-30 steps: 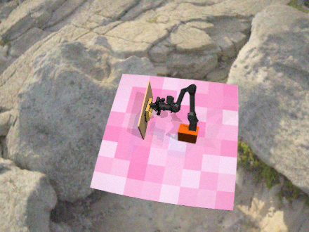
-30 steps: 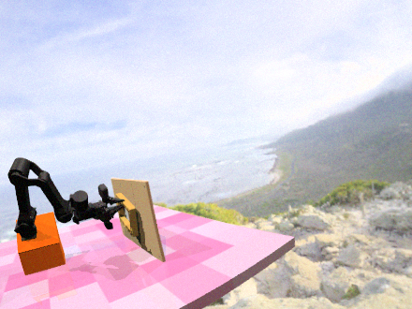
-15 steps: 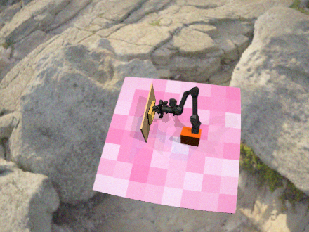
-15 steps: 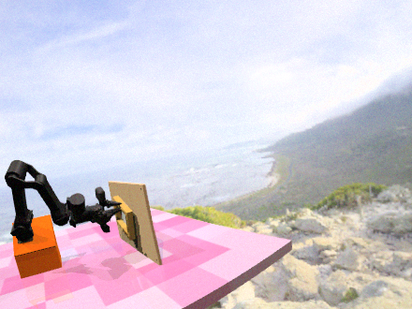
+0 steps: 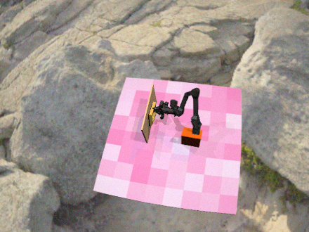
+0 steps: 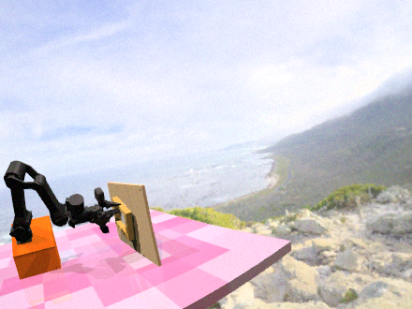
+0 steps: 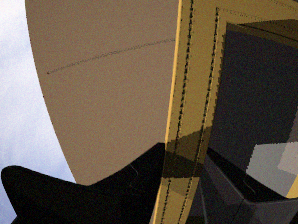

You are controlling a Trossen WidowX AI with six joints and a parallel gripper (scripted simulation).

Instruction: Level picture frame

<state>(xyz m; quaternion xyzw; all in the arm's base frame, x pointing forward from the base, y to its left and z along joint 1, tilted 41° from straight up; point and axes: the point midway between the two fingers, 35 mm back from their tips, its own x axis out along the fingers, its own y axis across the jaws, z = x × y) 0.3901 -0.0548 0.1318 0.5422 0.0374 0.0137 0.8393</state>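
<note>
The picture frame is 50 mm below my gripper tip, 10 mm to the left of it and 10 mm ahead of it. Round my gripper tip: brown wall board 60 mm below, 20 mm to the left, 20 mm ahead.
</note>
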